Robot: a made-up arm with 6 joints.
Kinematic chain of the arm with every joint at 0, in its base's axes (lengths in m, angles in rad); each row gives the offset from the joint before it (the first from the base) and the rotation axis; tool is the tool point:
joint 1: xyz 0 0 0.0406 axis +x
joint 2: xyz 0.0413 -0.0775 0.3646 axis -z
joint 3: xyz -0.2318 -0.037 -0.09 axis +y
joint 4: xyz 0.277 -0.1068 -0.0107 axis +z
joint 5: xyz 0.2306 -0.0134 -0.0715 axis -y
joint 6: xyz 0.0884 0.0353 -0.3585 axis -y
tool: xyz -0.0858 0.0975 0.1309
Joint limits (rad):
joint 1: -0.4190..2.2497
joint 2: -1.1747..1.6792
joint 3: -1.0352..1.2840
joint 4: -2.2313..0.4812
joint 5: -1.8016..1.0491
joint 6: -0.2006..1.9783
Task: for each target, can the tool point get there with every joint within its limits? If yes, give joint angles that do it. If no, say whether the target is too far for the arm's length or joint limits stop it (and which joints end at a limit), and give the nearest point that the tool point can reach.
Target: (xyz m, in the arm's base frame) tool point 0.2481 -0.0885 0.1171
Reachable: yes | joints 0.7845 -0.4994 -0.3273 -0.1654 -0.5067 0.3037
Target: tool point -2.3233 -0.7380 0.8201
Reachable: no: too far | nearest point -0.8283 -0.3174 0.3444 | short by 1.624 m
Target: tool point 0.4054 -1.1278 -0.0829
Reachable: no: joint limits stop it (at a limit: joint 3, joint 5, joint 6) | nearest point 0.3836 -1.0681 -0.0764 | short by 0.064 m
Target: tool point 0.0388 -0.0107 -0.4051
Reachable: yes | joints 0.8580 0.7006 0.3861 -0.5928 0.3714 0.4998
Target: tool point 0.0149 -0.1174 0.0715
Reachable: yes | joints 0.5251 0.5322 -0.5574 -0.0182 -1.1032 1.7726
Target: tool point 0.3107 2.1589 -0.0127
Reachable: no: too far | nearest point 0.1642 0.8969 -0.1087 | short by 1.274 m
